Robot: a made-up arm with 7 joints. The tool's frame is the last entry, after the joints.
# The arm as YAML. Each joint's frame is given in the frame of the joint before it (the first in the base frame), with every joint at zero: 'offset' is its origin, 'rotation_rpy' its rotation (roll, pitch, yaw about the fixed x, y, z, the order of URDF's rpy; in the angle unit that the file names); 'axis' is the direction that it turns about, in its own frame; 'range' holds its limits. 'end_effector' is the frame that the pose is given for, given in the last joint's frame.
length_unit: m
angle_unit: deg
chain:
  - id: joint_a
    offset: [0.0, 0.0, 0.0]
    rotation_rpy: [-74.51, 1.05, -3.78]
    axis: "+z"
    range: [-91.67, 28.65]
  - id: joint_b
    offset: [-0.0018, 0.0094, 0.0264]
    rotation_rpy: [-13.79, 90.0, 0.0]
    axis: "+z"
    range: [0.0, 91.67]
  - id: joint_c
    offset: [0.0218, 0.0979, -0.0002]
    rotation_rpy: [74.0, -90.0, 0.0]
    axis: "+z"
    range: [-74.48, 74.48]
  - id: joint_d
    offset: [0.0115, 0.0, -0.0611]
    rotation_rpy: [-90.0, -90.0, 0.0]
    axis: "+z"
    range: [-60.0, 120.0]
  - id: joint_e
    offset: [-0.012, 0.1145, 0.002]
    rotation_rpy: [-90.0, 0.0, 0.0]
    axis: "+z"
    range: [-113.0, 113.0]
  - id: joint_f
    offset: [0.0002, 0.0, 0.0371]
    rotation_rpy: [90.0, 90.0, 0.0]
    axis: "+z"
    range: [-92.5, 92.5]
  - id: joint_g
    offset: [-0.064, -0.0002, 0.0]
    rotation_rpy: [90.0, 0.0, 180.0]
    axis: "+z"
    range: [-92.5, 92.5]
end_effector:
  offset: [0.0, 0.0, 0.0]
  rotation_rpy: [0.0, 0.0, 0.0]
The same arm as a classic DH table. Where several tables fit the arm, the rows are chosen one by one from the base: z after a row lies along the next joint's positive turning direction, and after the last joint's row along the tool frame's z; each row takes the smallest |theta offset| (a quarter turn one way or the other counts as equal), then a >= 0, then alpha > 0; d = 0 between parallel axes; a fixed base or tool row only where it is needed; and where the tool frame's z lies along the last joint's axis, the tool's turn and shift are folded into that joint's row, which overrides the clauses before.
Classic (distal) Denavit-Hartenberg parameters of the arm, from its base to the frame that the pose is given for. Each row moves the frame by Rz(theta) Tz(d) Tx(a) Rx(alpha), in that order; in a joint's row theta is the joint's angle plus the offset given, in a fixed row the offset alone. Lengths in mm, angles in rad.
base (fixed): d 0  theta_offset -0.071  a 0  alpha -1.3005
joint_a: d 26.4  theta_offset -1.3111  a -9.6  alpha -1.5708
joint_b: d 0.3  theta_offset 1.2916  a -6  alpha 1.5708
joint_c: d -161.2  theta_offset 1.5708  a 11.5  alpha -1.5707
joint_d: d 2  theta_offset 1.5708  a 12  alpha 1.5708
joint_e: d 151.6  theta_offset 0  a -0.2  alpha -1.5708
joint_f: d 0  theta_offset -1.5708  a 64  alpha 1.5707
joint_g: d -0.2  theta_offset 0  a 0  alpha 0
Joint limits (rad, base to tool): -1.5999..0.5 0..1.5999 -1.2999..1.2999 -1.0472..2.0944 -1.9722..1.9722 -1.6144..1.6144 -1.6144..1.6144

